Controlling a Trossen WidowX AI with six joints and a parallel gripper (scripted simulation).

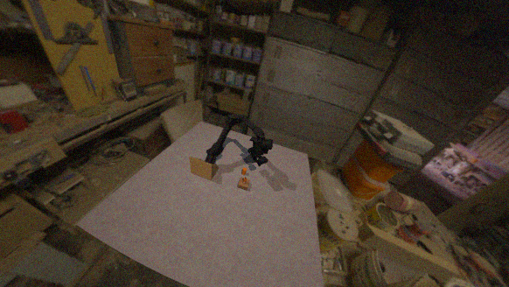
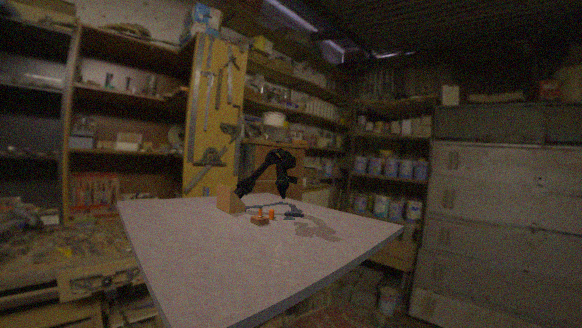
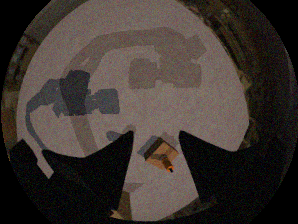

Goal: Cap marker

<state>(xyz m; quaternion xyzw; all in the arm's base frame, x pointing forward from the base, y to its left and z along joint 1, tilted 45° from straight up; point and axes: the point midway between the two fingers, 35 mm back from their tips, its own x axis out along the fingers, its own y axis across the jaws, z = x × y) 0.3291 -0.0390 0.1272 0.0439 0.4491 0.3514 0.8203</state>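
The orange cap lies 11 cm below my gripper tip and 8 cm behind it. Also, from my gripper tip: holder block: 12 cm below, 11 cm to the right, 6 cm behind.
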